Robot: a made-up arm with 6 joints.
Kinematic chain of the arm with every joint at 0, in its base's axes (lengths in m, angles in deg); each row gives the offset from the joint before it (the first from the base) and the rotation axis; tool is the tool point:
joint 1: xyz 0 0 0.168 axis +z
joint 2: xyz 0 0.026 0 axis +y
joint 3: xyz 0 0 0.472 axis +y
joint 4: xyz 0 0 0.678 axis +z
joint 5: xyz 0 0 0 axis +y
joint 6: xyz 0 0 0.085 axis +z
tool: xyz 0 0 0
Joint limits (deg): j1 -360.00..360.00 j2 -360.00..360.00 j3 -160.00..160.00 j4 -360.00..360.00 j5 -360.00..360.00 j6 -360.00..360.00
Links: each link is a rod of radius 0.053 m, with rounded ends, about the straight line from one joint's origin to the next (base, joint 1, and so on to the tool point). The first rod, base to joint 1, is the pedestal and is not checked.
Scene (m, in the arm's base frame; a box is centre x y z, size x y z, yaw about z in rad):
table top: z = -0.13
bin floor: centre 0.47 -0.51 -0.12 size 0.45 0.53 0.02 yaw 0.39
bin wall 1: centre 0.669 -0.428 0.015 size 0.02 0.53 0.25 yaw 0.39
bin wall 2: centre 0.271 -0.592 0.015 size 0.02 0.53 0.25 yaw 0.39
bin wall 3: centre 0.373 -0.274 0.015 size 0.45 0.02 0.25 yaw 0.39
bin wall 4: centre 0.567 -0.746 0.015 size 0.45 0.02 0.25 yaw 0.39
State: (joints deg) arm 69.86 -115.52 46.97 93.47 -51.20 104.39
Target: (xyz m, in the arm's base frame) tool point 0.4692 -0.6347 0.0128
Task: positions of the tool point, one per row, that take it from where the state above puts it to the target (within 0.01 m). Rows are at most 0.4 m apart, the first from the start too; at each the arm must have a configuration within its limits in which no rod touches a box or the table.
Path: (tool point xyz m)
1: -0.4930 -0.8934 0.5464
2: -0.5400 -0.6563 0.8131
3: -0.4651 -0.3981 1.0135
4: -0.2801 -0.1790 1.1314
5: -0.0226 -0.0455 1.1595
6: 0.2529 -0.0202 1.0989
7: 0.4893 -0.0978 0.9593
8: 0.6403 -0.2468 0.7575
9: 0.6816 -0.4191 0.5158
10: 0.6156 -0.5627 0.2590
11: 0.4692 -0.6348 0.0129

